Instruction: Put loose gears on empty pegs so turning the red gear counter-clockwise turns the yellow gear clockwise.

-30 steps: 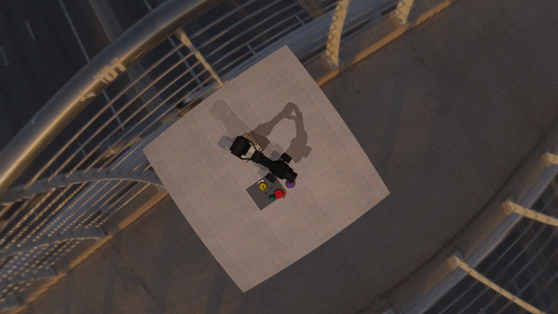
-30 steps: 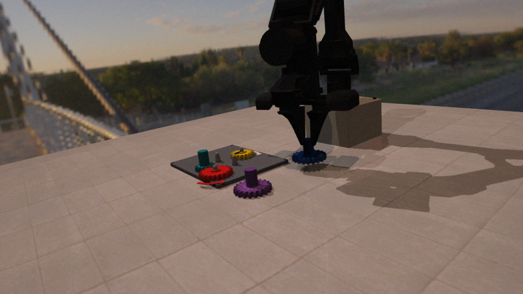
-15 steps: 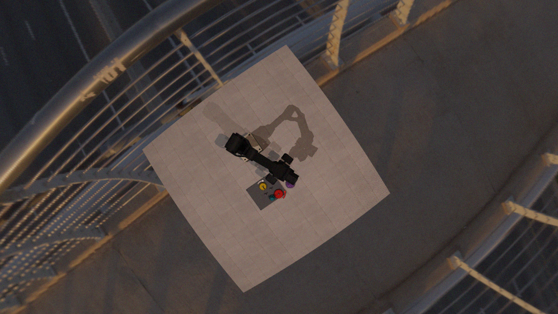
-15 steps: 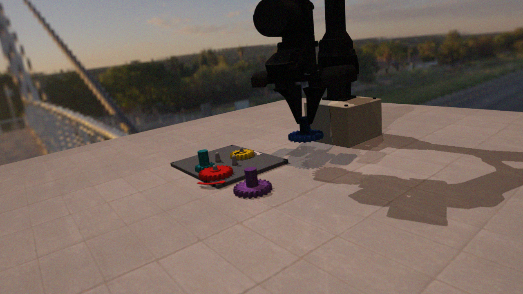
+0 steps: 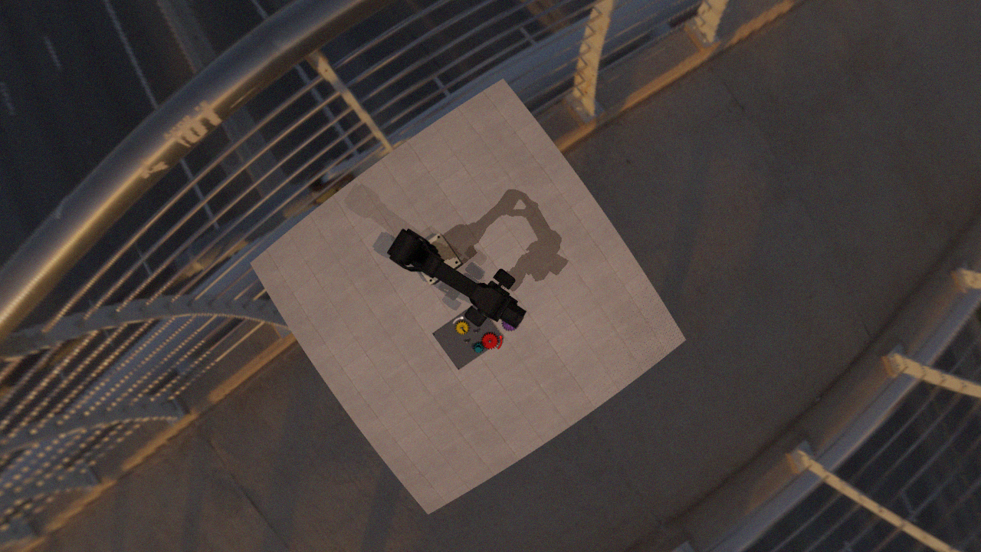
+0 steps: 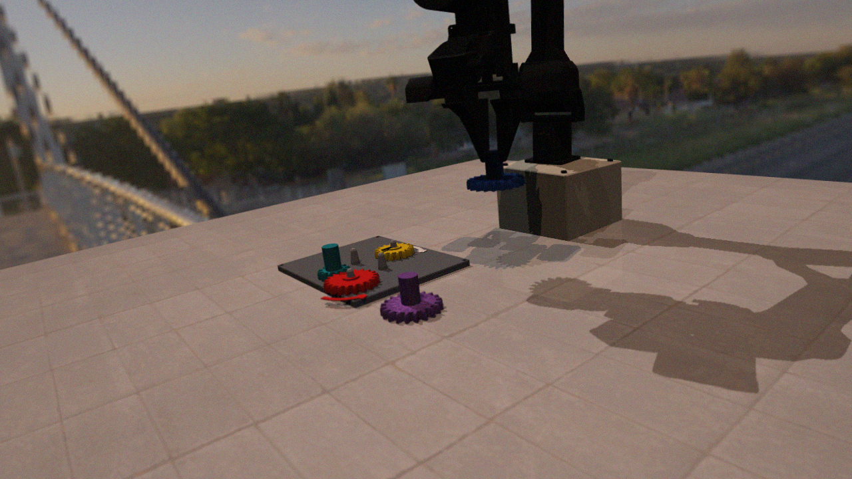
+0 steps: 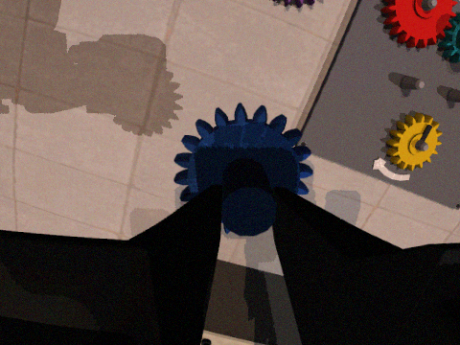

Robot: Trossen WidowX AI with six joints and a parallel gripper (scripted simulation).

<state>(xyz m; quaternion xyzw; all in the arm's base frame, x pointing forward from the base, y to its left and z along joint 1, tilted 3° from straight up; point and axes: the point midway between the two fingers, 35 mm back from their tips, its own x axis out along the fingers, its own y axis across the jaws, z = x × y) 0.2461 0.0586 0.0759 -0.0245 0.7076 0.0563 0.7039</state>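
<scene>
Now: the teal gear 17 cm to the right of my gripper tip, 11 cm below it and 11 cm ahead of it. Round my gripper tip: blue gear (1 cm below); purple gear (13 cm ahead, 12 cm below, 2 cm to the right); yellow gear (16 cm to the right, 12 cm below, 1 cm ahead).
</scene>
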